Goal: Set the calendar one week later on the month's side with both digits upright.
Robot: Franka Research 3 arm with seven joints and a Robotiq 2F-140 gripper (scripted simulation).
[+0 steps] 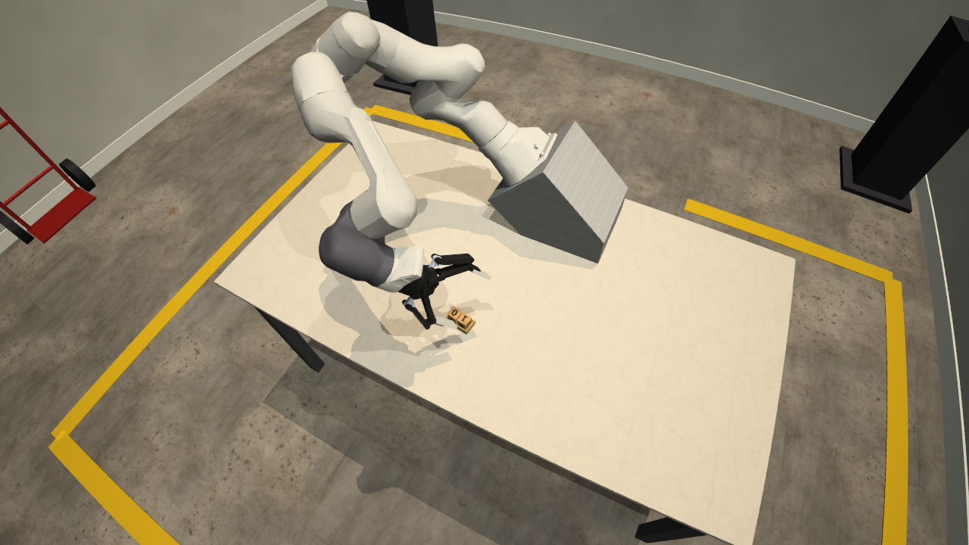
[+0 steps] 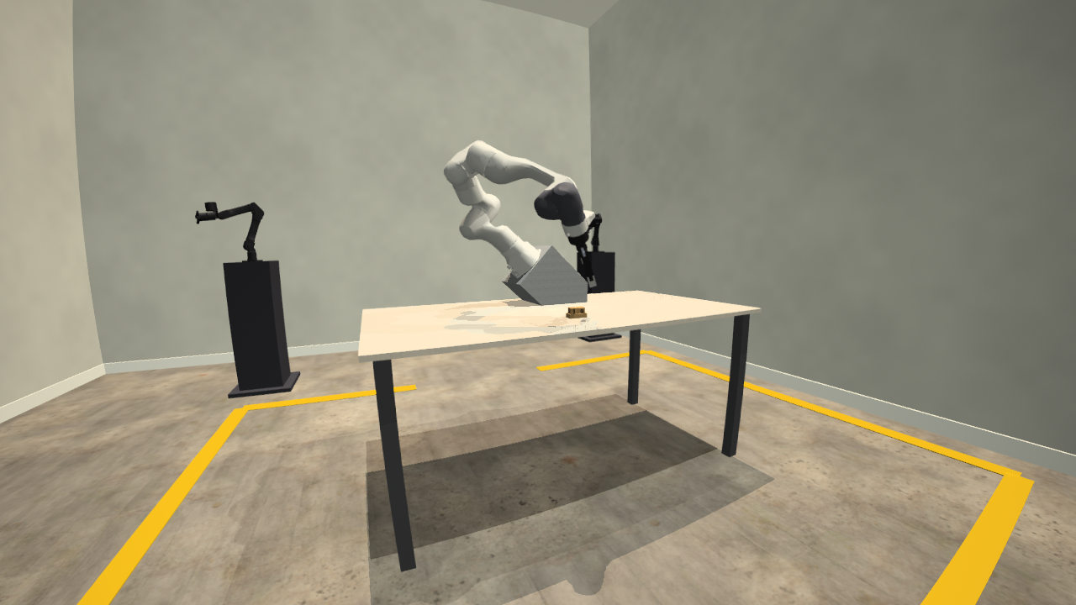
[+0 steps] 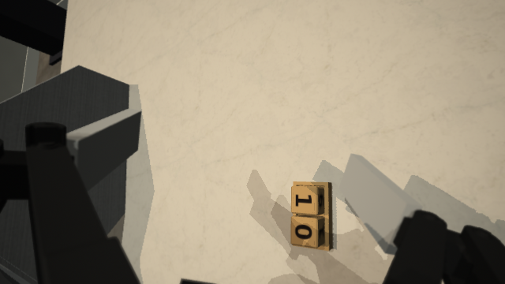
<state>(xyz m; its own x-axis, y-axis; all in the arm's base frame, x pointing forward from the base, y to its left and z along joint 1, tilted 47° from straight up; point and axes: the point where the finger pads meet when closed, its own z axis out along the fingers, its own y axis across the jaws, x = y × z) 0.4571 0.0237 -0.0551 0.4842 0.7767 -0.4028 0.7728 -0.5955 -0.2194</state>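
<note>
Right now my hand is 15 cm above the wooden digit cube, 6 cm to the left of it and 2 cm past it. Round my hand: wooden tray (17 cm below, 5 cm to the right, 2 cm behind).
</note>
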